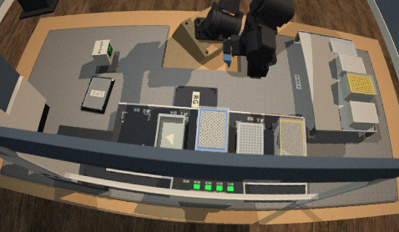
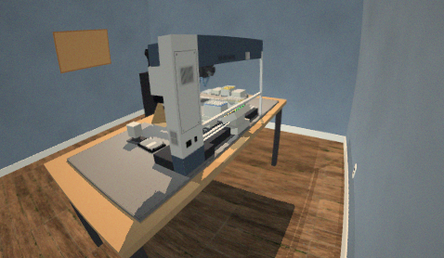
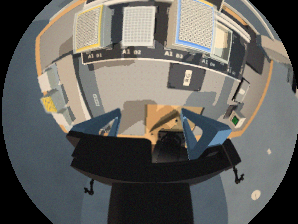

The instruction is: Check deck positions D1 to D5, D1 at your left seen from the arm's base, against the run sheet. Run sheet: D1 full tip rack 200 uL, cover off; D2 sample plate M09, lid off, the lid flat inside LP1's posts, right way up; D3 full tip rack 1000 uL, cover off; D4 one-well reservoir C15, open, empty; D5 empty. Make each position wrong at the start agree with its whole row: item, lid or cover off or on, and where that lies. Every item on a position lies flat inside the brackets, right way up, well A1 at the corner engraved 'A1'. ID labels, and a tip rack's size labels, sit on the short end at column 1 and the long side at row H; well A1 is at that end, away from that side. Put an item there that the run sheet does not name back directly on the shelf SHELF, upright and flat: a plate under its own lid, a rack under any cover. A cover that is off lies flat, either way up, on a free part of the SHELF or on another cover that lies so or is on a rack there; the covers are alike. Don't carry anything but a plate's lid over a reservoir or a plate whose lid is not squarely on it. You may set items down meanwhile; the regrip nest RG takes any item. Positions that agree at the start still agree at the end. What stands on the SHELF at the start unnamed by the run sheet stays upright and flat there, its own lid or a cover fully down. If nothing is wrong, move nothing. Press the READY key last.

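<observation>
Right now the yellow-framed tip rack is 18 cm ahead of my hand, 14 cm to the left of it and 13 cm below it. The rest, counted from my hand: white well plate 17 cm ahead, 2 cm to the left, 17 cm below; blue-framed tip rack 15 cm ahead, 11 cm to the right, 11 cm below; regrip nest 1 cm behind, 14 cm to the right, 22 cm below.
</observation>
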